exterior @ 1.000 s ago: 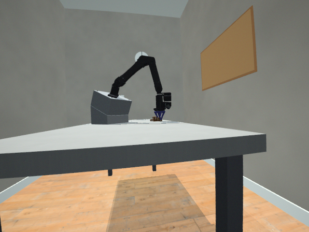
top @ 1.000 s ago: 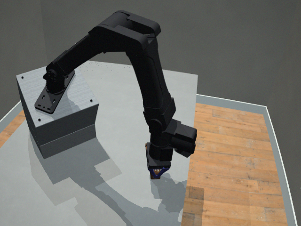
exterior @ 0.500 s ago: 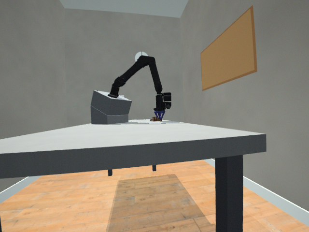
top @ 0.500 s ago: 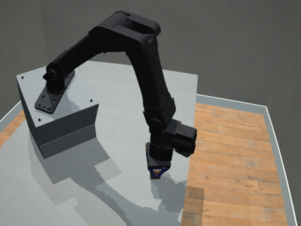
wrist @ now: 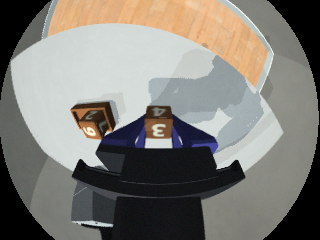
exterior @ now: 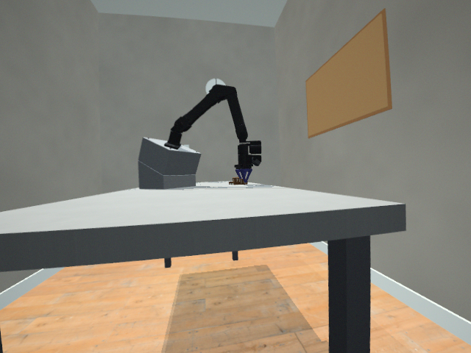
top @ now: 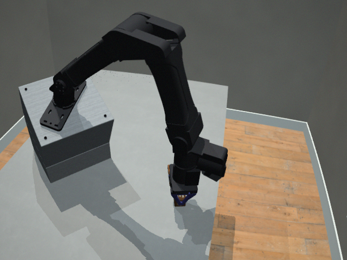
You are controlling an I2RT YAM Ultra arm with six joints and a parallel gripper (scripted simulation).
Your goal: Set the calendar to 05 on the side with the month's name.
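My hand is right at the brown wooden cube. Round my hand: brown tray: 11 cm to the left, 2 cm behind, 1 cm below.
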